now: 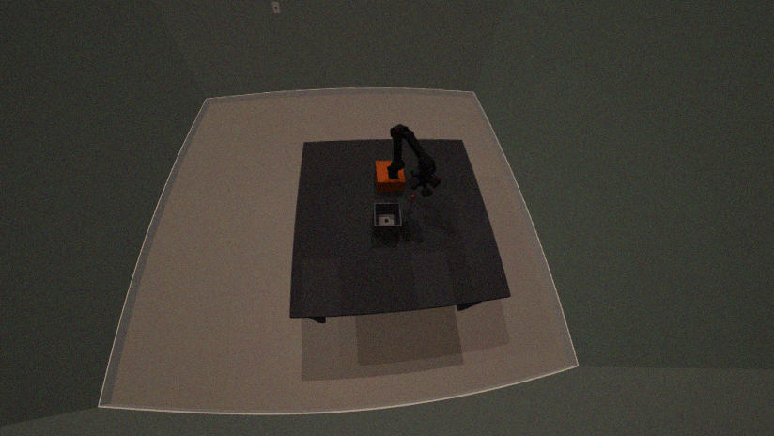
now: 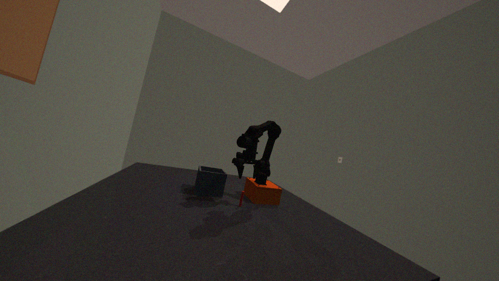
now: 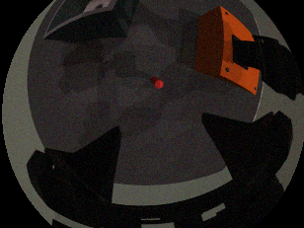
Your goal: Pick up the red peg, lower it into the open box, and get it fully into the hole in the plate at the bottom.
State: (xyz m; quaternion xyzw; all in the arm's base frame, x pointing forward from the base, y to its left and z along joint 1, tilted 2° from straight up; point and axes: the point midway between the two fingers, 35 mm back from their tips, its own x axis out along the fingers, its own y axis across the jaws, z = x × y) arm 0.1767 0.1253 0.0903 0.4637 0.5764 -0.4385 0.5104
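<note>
The red peg is 12 cm below my gripper tip, 3 cm to the right of it and 1 cm behind it. Also, from my gripper tip: pale plate 22 cm to the right, 13 cm ahead, 11 cm below.
</note>
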